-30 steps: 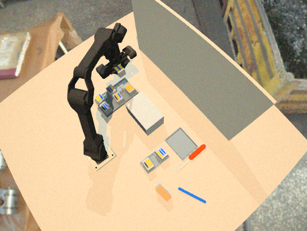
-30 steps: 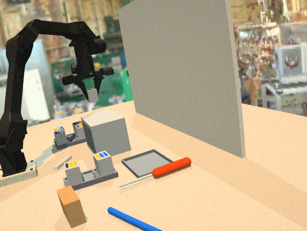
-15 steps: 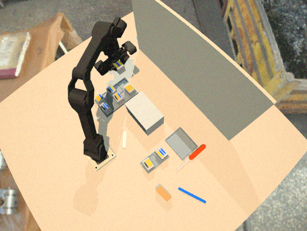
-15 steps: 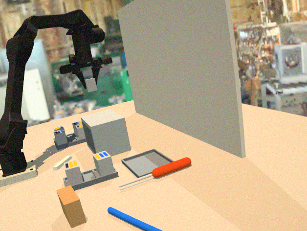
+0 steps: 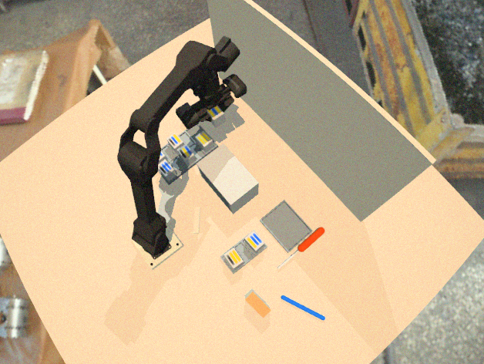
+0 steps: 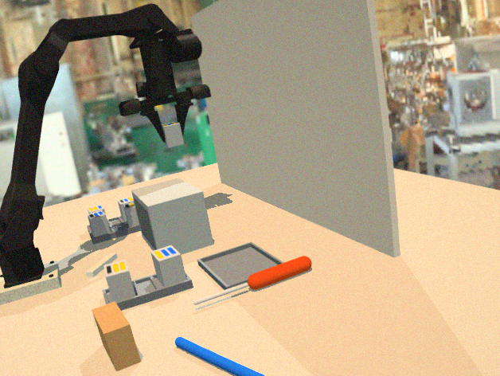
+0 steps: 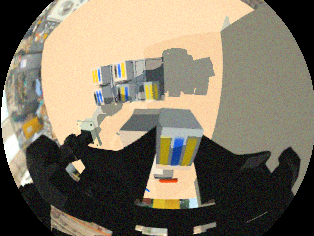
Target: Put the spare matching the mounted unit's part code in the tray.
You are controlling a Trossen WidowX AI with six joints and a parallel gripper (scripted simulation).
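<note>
My gripper tip is 340 mm to the left of the tray and 170 mm above it. Round my gripper tip: grey wall: 170 mm ahead, 120 mm to the right, 50 mm above; grey spare: 20 mm above; mounted unit: 120 mm to the right, 120 mm below, 60 mm behind.
</note>
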